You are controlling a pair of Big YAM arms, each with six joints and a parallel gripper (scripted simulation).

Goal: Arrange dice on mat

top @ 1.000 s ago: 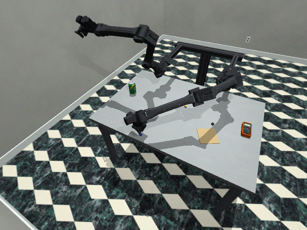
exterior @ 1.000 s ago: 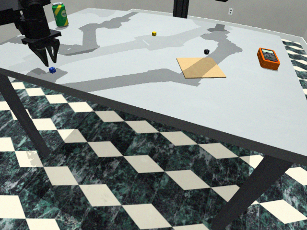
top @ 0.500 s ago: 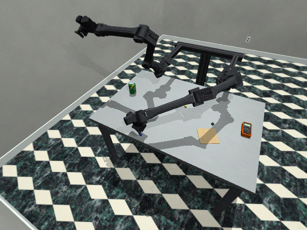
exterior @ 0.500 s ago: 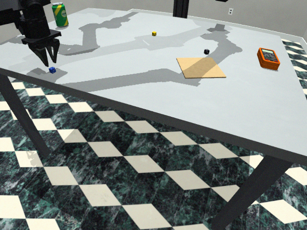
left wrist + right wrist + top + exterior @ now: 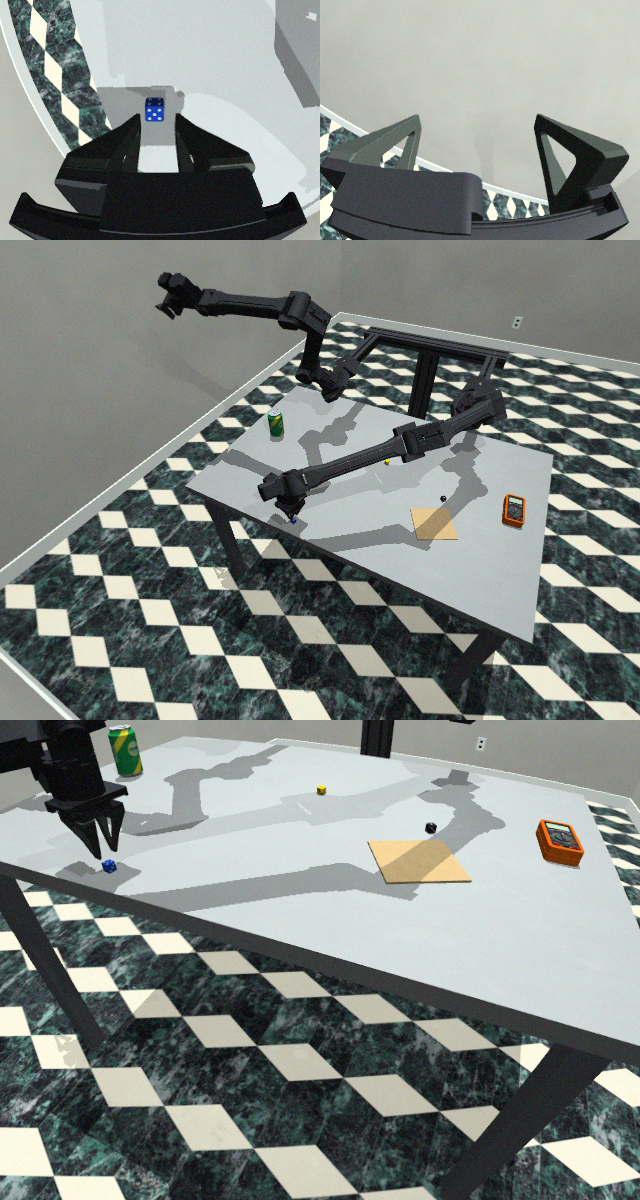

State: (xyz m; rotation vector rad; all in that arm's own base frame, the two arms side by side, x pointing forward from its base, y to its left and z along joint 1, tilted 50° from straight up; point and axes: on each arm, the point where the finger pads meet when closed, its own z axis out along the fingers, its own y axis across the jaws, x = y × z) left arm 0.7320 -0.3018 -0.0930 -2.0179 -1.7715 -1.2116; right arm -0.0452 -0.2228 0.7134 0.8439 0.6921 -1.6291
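Now: left hand 3 cm above the blue die. The rest, counted from my left hand: tan mat (17 cm behind, 48 cm to the left, 3 cm below); black die (30 cm behind, 49 cm to the left, 3 cm below); yellow die (43 cm behind, 24 cm to the left, 3 cm below).
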